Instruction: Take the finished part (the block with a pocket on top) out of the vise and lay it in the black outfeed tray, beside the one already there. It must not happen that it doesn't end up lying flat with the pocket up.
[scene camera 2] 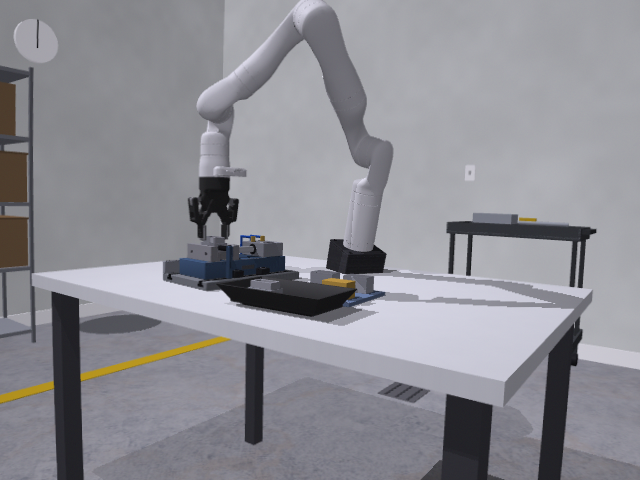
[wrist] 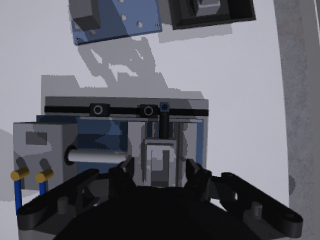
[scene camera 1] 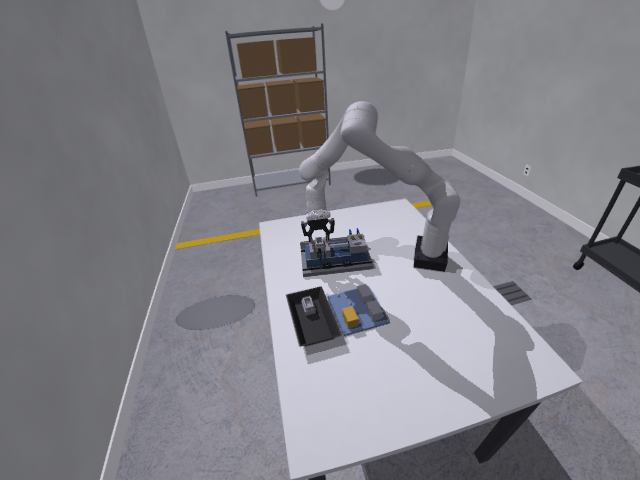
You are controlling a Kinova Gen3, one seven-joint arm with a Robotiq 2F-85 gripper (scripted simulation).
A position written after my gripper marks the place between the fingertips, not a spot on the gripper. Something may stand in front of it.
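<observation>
What I can see here is my own gripper (scene camera 2: 213, 239). The wrist view shows that gripper as well, at (wrist: 160, 166).
</observation>
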